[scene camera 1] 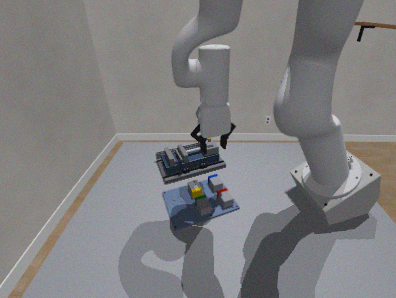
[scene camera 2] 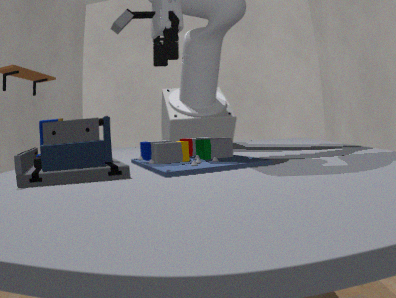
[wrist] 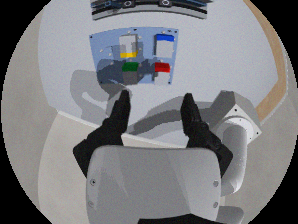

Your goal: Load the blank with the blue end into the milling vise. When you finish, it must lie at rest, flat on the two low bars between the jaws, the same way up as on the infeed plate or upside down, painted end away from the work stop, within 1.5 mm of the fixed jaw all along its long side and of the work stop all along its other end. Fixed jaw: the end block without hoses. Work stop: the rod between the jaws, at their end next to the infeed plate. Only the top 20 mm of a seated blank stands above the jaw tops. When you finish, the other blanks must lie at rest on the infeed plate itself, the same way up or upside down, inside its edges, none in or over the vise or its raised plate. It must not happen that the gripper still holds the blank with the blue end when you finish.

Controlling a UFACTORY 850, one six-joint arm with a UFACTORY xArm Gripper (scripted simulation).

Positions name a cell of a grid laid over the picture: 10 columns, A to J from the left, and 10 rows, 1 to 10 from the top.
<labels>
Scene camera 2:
my gripper: E3
yellow-ended blank: E6
green-ended blank: F5
milling vise: C6
plate: F6
</labels>
